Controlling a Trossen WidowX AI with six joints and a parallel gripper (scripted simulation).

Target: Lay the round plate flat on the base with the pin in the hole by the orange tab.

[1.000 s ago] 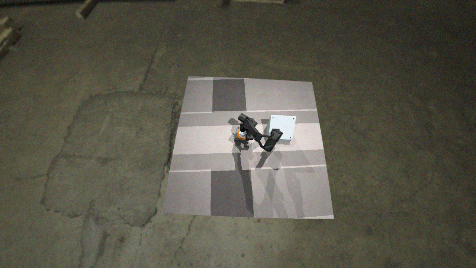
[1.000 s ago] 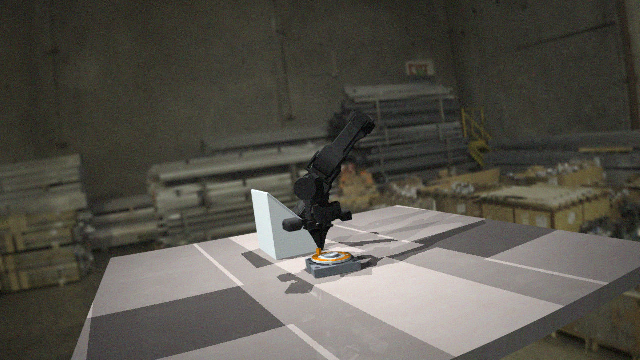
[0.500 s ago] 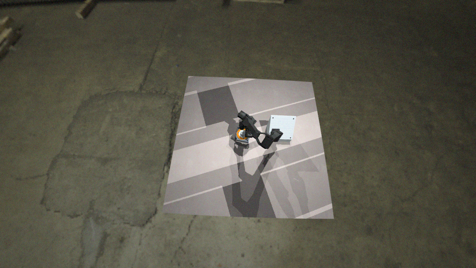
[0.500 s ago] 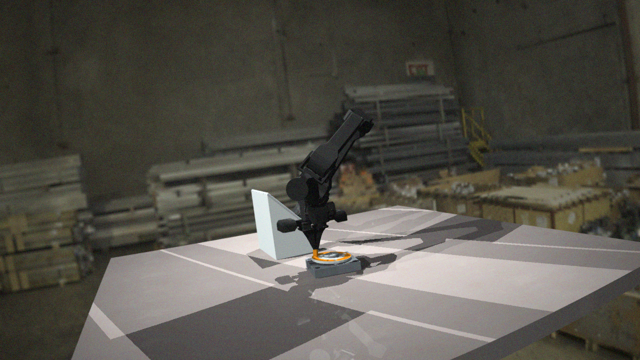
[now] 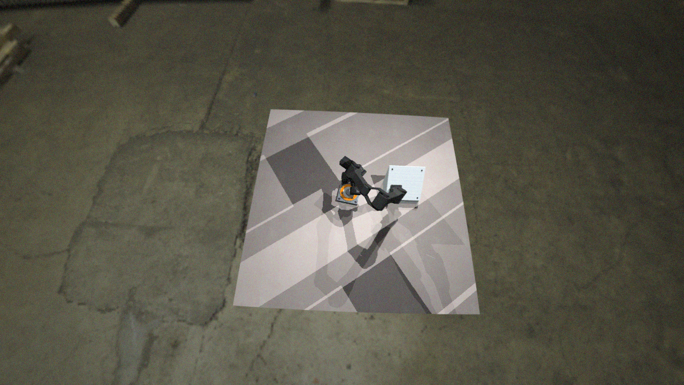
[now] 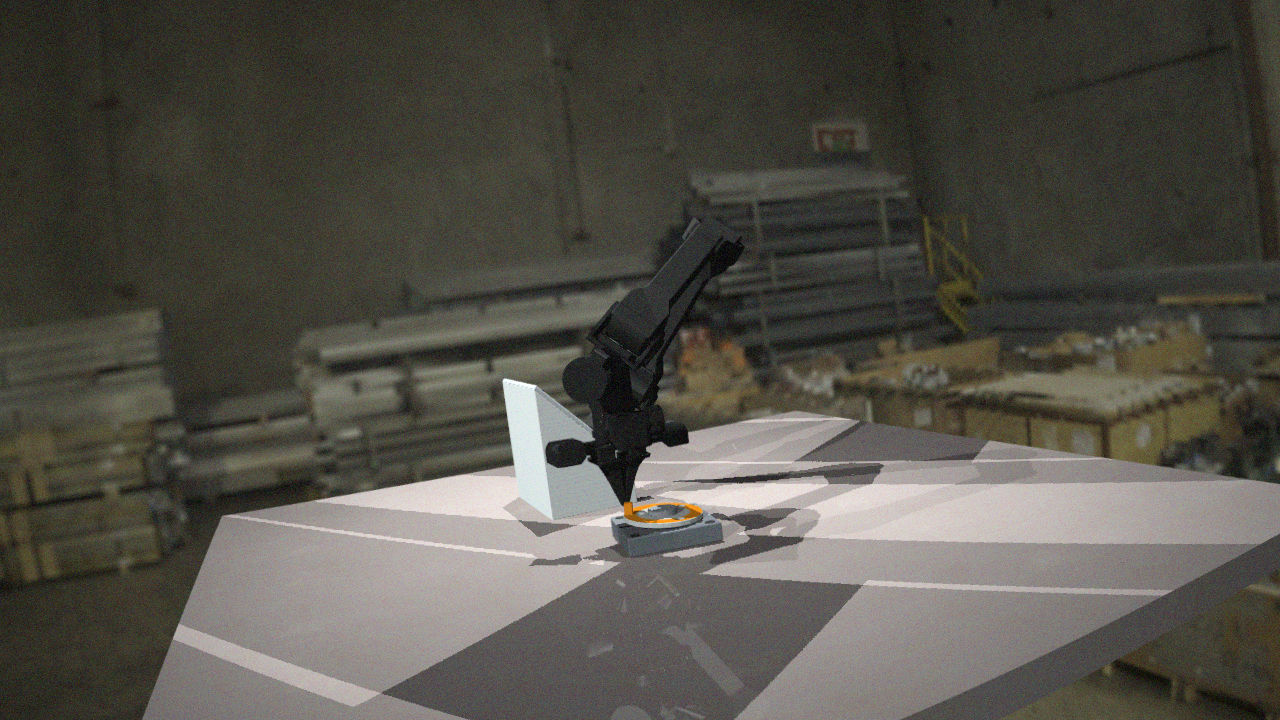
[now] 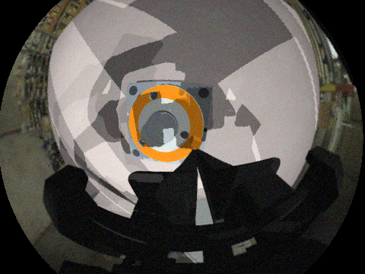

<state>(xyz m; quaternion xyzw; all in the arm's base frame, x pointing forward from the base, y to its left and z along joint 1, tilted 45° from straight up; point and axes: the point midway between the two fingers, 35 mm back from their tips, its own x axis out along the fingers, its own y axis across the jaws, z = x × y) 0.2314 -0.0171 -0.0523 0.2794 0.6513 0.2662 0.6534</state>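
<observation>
Now: gripper tip 30 mm short of the square grey base, 40 mm to the right of it and 20 mm above it. The rest, counted from my gripper tip: round plate (20 mm ahead, 20 mm to the left, 10 mm below).
</observation>
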